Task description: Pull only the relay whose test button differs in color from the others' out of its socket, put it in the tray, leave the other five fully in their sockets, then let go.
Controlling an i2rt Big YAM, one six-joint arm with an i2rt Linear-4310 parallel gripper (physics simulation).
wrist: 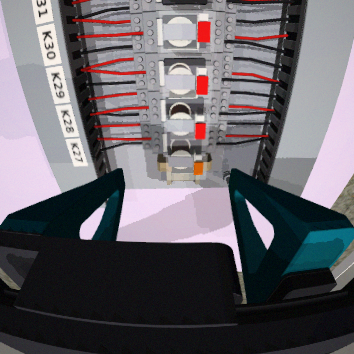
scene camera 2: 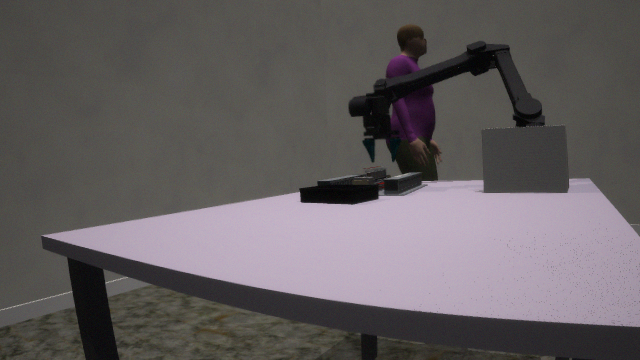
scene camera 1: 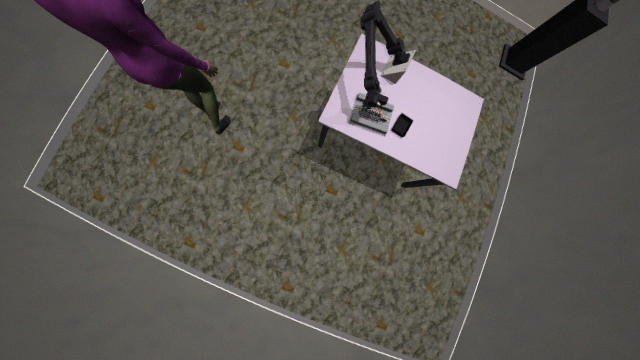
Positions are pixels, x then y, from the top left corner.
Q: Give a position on a socket panel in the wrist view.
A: At 139, 166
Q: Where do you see a relay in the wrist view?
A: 185, 79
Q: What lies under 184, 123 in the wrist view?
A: A relay.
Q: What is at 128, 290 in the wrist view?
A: The gripper.
